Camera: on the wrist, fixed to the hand. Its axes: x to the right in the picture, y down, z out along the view.
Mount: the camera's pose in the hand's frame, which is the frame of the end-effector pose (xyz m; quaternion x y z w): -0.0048 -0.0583 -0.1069 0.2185 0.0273 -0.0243 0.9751
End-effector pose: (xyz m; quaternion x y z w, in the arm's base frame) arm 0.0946 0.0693 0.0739 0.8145 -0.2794 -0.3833 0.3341
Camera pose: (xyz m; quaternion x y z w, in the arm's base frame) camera 0.1903 0.1442 0.0834 0.8845 -0.3273 -0.2986 0.1461
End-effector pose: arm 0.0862 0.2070 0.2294 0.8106 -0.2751 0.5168 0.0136
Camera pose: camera 0.0227 0.2913 0.2904 -0.7860 0.1353 -0.5859 0.1438
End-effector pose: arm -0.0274 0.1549 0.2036 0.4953 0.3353 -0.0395 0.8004
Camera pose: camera -0.1074 0.2117 0.1313 0.6508 0.3522 -0.1177 0.6622
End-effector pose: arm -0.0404 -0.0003 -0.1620 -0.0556 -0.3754 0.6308 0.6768
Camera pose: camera 0.0691 0.0264 -0.2082 0.0856 -0.2111 0.6792 0.6977
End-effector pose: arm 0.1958 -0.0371 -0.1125 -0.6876 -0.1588 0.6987 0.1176
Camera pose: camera 0.2995 0.0212 -0.0861 -0.6600 -0.0157 0.6944 0.2862
